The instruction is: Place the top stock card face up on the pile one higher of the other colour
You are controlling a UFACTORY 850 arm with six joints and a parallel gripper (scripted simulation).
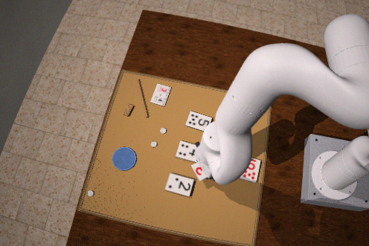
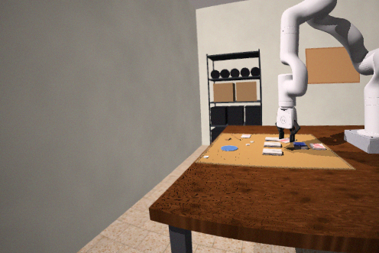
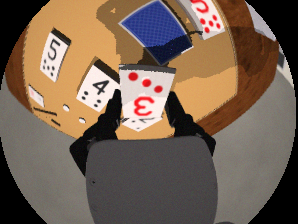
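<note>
Now: the tan card cloth 9 cm ahead of my hand, 6 cm to the right of it and 7 cm below it. Also, from my hand: blue-backed card 1 cm below.
</note>
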